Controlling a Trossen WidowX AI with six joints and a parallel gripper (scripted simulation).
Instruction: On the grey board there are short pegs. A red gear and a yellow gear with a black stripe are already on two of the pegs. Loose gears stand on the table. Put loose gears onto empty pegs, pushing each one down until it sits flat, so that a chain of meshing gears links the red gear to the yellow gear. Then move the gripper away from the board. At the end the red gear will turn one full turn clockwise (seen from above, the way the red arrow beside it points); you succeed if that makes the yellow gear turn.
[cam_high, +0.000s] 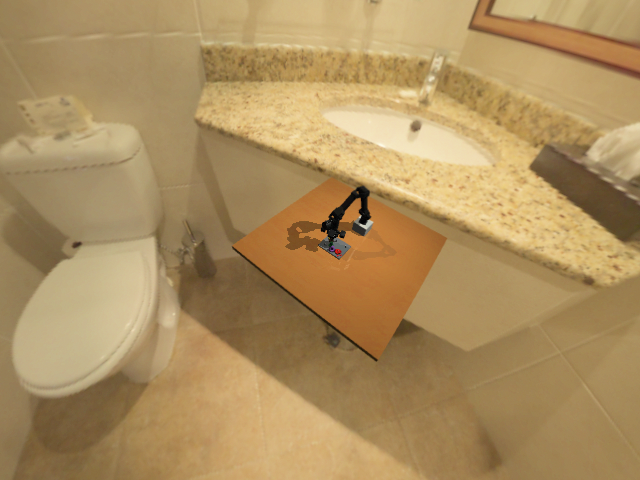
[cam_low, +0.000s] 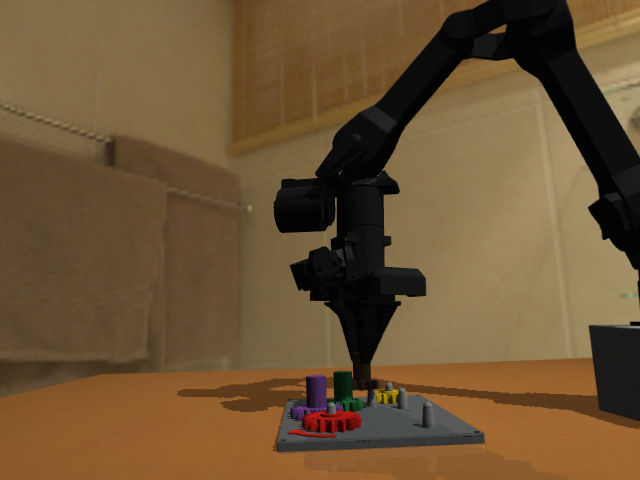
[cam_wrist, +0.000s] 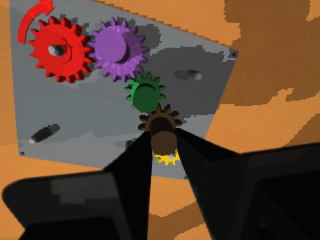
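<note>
Right now my gripper tip is 3 cm short of the green gear, 3 cm above it and 1 cm to the right of it. The rest, counted from my gripper tip: yellow gear 4 cm below, 4 cm behind, 2 cm to the right; purple gear 6 cm ahead, 4 cm to the left, 3 cm below; brown gear 1 cm below.
</note>
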